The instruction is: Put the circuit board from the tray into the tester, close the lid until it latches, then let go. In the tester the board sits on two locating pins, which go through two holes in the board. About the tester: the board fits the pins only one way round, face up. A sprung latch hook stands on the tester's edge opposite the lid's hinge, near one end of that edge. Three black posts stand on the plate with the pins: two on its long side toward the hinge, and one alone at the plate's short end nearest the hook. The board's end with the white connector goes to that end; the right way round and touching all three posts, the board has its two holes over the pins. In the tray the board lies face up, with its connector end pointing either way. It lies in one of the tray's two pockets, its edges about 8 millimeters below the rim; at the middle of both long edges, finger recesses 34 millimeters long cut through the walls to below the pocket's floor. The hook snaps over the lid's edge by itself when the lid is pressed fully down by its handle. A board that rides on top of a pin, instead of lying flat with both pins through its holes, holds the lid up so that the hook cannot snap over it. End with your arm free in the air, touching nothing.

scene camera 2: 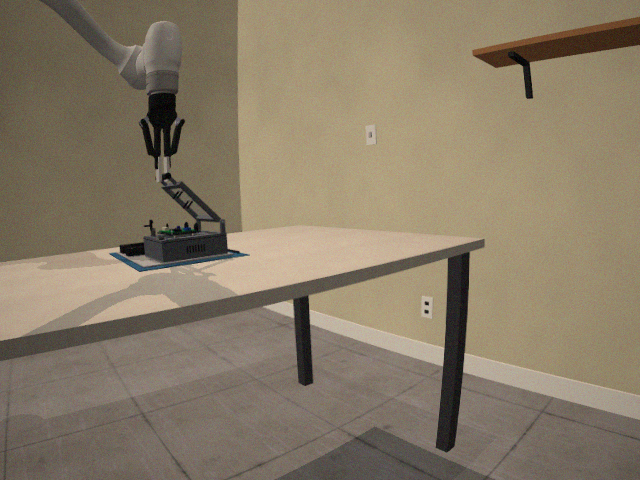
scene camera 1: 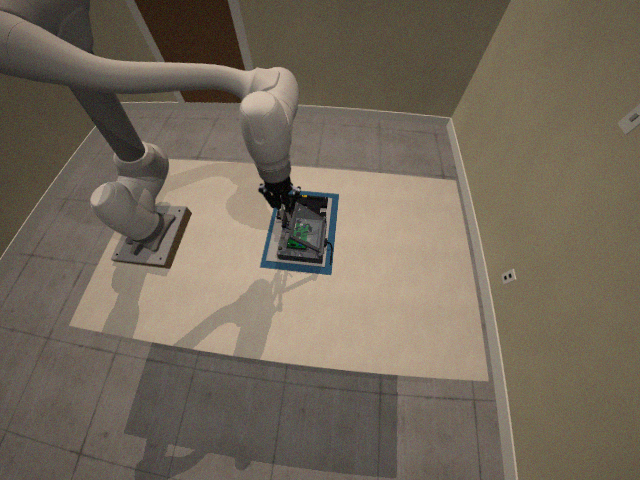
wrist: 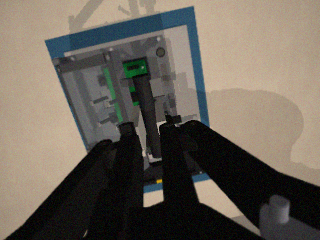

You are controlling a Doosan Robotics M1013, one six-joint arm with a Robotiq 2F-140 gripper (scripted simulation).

Path:
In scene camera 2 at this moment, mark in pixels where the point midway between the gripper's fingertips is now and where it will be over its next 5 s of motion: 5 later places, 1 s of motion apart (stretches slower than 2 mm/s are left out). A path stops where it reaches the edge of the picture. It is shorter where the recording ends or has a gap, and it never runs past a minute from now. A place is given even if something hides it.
My gripper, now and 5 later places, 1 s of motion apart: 163,181; 153,198; 148,216; 147,227; 148,231; 148,232

